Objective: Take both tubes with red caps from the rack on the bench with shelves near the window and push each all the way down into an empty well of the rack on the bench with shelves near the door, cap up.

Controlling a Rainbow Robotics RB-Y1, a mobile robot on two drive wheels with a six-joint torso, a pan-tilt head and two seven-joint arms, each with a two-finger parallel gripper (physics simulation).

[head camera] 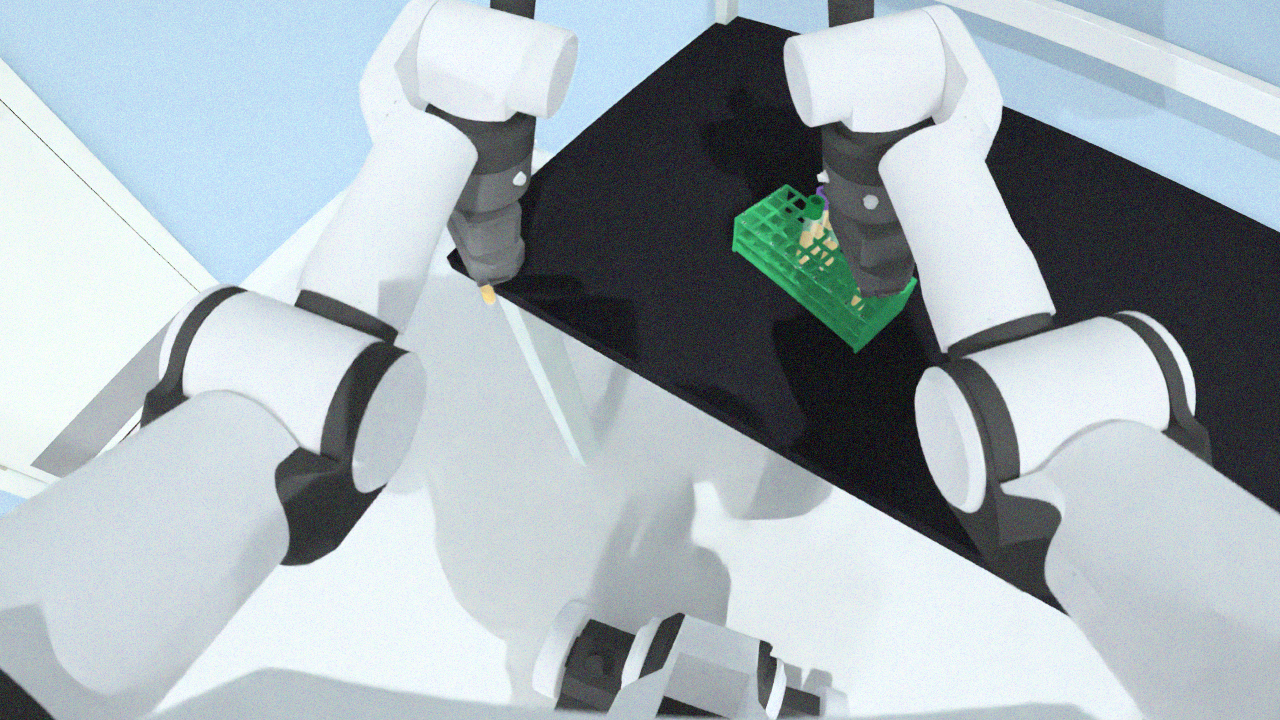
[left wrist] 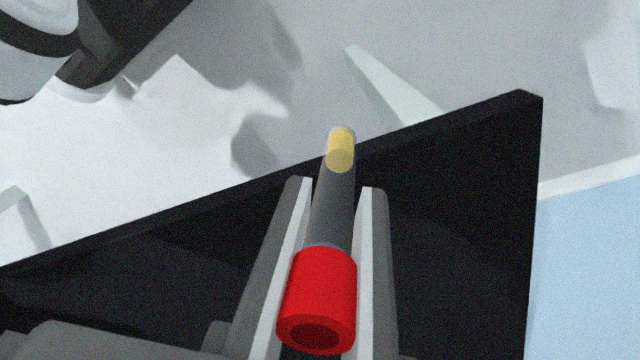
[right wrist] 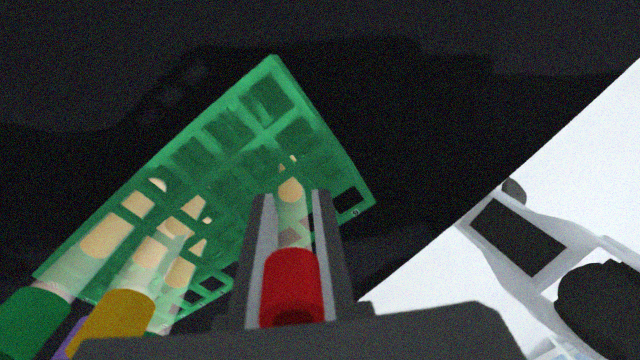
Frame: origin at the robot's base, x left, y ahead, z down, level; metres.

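Seen in the pictures: left gripper, fingertip midpoint: [head camera: 481, 273] [left wrist: 334, 198]; right gripper, fingertip midpoint: [head camera: 865, 284] [right wrist: 293, 204].
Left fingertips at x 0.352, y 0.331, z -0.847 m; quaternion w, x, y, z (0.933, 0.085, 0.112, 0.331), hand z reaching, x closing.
Observation:
A point is followed by its place in that frame.
My left gripper [head camera: 492, 271] {x 0.352, y 0.331, z -0.847 m} [left wrist: 334, 198] {x 0.352, y 0.331, z -0.847 m} is shut on a red-capped tube [left wrist: 322, 285] {x 0.351, y 0.322, z -0.892 m} with yellow contents, held cap up above the bench's edge at the left of the head view. My right gripper [head camera: 881, 288] {x -0.034, y 0.456, z -0.827 m} [right wrist: 293, 204] {x -0.034, y 0.456, z -0.827 m} is shut on the other red-capped tube [right wrist: 291, 280] {x -0.043, y 0.462, z -0.878 m} over one end of the green rack [head camera: 881, 320] {x -0.062, y 0.438, z -0.798 m} [right wrist: 285, 75] {x -0.087, y 0.481, z -0.820 m}. This tube's lower end shows partly through the rack's top grid, so it appears to be inside a well; its cap stands well above the grid. The exact well is hard to tell. The fingers hide the cap in the head view.
Tubes with a green cap [head camera: 815, 207] [right wrist: 32, 320], a yellow cap [right wrist: 120, 312] {x 0.000, y 0.508, z -0.872 m} and a purple cap [head camera: 820, 192] [right wrist: 75, 337] stand toward the rack's other end. The rack is on the black bench top [head camera: 644, 179] {x 0.273, y 0.601, z -0.763 m} [left wrist: 475, 175] {x 0.421, y 0.428, z -0.763 m}. A pale bar [head camera: 546, 376] {x 0.402, y 0.410, z -0.457 m} shows below the bench edge.

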